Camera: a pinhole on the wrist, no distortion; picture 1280 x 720 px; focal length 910.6 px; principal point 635.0 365.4 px. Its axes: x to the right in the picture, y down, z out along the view. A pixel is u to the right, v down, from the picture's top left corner.
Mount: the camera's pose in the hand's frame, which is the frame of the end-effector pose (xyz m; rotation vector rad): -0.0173 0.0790 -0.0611 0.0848 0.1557 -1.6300
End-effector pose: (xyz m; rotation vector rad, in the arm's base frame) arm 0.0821 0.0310 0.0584 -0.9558 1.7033 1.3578
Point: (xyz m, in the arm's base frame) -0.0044 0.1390 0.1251
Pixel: 212 205
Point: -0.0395 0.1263 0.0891
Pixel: 70 536
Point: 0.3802 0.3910 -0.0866
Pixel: 1123 321
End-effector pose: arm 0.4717 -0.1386 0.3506 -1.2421 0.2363 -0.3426
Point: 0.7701 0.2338 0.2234
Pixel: 82 613
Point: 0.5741 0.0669 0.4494
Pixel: 782 438
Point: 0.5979 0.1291 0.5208
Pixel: 825 417
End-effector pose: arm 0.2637 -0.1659 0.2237 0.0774 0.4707 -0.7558
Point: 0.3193 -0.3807 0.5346
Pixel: 966 463
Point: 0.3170 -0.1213 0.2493
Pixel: 616 433
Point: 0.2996 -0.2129 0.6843
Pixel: 755 100
